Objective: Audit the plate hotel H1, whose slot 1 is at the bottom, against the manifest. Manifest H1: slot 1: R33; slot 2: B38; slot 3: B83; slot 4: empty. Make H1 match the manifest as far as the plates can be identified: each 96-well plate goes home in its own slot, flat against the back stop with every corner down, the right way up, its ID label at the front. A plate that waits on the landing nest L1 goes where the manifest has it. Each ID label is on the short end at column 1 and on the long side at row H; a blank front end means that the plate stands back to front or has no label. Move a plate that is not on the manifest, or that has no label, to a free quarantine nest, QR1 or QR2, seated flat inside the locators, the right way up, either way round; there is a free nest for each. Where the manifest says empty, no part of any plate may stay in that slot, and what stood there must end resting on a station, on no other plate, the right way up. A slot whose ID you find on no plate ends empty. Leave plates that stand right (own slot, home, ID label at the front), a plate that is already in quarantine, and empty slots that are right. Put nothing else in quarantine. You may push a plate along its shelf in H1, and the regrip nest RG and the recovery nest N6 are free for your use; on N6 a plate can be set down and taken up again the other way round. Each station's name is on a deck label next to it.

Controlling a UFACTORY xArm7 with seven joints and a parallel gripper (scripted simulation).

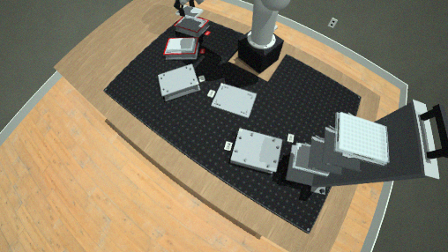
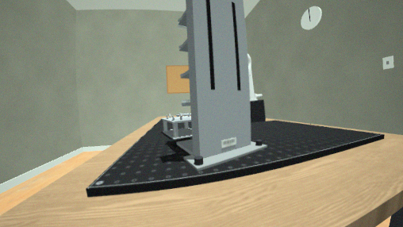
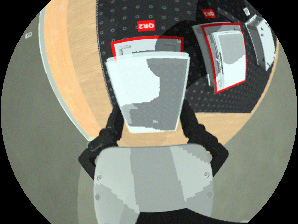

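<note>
My gripper is now 1 cm to the right of the red-edged quarantine nest and 9 cm above it. Round my hand: grey plate (22 cm ahead, 89 cm to the left, 1 cm below); then white 96-well plate (22 cm ahead, 89 cm to the left, 23 cm above); then plate hotel H1 (18 cm ahead, 96 cm to the left, 9 cm above).
</note>
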